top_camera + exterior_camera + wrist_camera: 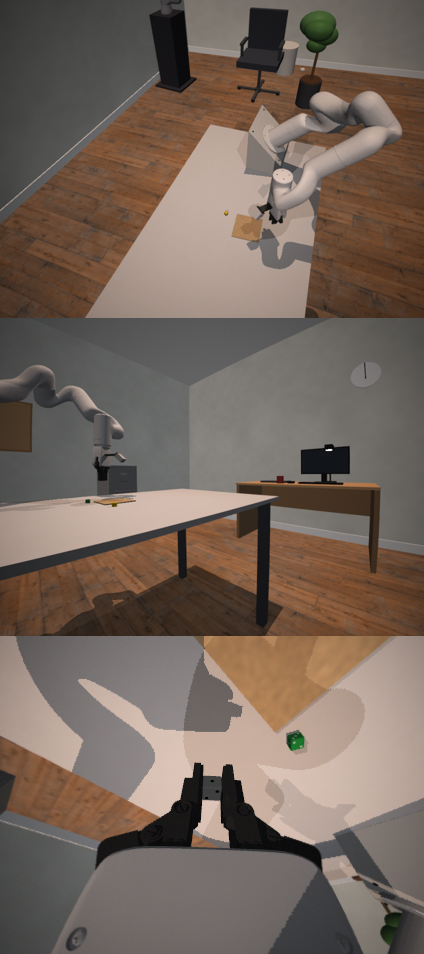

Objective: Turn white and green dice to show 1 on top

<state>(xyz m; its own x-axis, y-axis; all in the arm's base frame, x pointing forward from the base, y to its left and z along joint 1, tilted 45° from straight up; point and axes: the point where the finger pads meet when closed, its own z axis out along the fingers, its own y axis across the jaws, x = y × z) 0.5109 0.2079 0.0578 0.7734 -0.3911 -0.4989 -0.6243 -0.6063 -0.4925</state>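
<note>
The green die is 110 mm below my hand, 80 mm to the right of it and 80 mm behind it. From my hand the other things lie so: mat 120 mm to the right, 120 mm below, 30 mm ahead; then white die 10 mm below, 10 mm behind; then yellow die 250 mm to the right, 110 mm below.
</note>
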